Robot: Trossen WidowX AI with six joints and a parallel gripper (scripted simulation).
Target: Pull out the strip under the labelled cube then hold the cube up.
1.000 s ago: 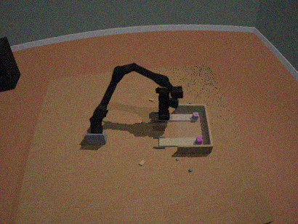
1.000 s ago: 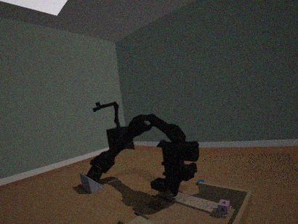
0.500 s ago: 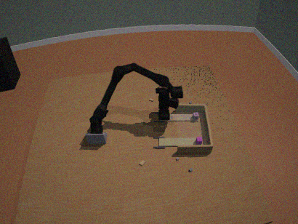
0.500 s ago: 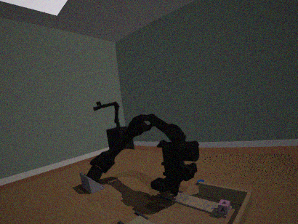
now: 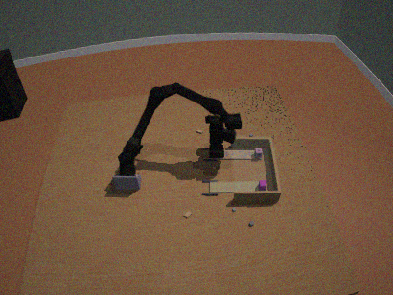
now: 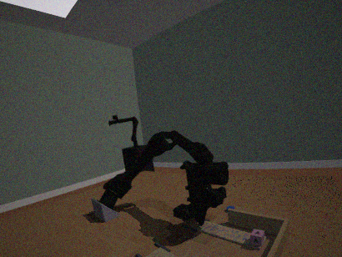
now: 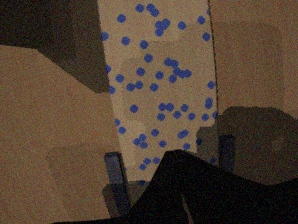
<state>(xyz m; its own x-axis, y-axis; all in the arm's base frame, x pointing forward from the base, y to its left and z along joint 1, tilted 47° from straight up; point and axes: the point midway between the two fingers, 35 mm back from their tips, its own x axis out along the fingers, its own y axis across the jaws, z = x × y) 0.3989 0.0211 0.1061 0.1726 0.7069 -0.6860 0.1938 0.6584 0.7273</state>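
Right now the labelled cube is 19 cm ahead of my gripper tip, 4 cm to the right of it and 2 cm above it. The rest, counted from my gripper tip: blue piece 6 cm ahead, 13 cm to the left.
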